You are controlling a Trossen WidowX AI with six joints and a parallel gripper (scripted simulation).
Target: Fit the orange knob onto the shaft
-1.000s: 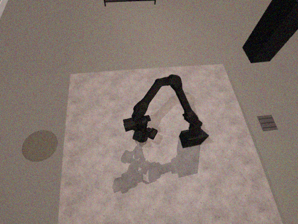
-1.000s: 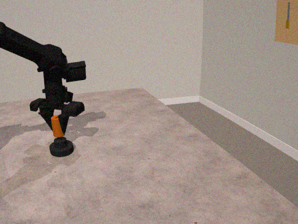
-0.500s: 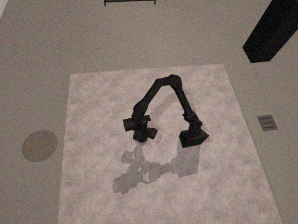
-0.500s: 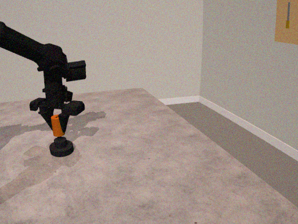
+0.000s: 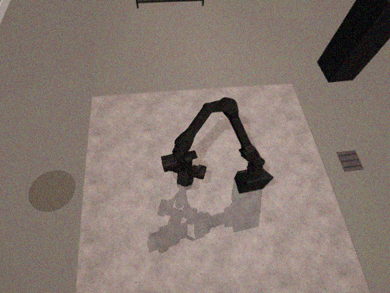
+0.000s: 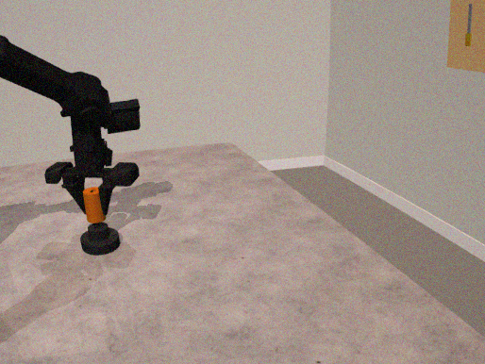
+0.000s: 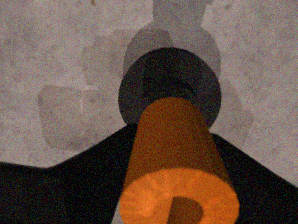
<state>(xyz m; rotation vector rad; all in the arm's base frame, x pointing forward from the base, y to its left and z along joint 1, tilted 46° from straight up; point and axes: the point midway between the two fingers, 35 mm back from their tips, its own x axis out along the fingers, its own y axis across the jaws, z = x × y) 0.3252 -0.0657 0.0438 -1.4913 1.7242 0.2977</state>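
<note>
My gripper tip is now 20 mm below the orange knob. Also, from my gripper tip: dark round pedestal: 40 mm below.
</note>
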